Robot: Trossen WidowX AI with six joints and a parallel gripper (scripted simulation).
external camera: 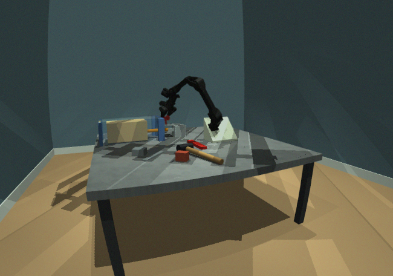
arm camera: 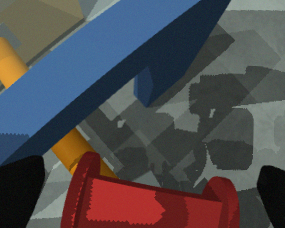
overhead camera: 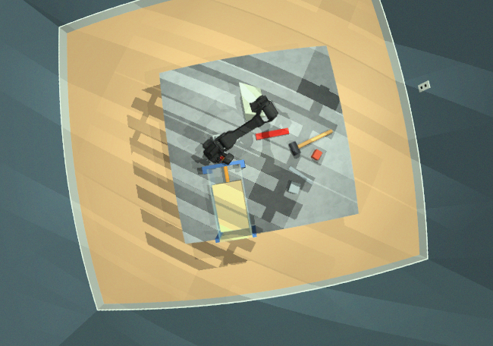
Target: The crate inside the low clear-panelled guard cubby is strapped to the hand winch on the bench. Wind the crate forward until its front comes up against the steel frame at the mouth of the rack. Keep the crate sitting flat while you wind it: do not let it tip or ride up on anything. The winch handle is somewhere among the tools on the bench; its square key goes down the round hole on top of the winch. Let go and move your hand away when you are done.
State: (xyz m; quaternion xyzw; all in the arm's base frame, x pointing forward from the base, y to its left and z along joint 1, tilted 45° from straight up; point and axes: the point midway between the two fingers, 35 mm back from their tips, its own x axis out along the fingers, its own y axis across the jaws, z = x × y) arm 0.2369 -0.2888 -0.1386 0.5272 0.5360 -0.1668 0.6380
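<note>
Now: the red spool-shaped handle grip 1 cm to the left of my gripper tip, 1 cm below it and 1 cm behind it. From my gripper tip the other things lie so: clear-panelled cubby 29 cm ahead, 3 cm below; winch handle 5 cm behind, 4 cm below, 3 cm to the left; grey winch 12 cm behind, 11 cm below, 4 cm to the left.
</note>
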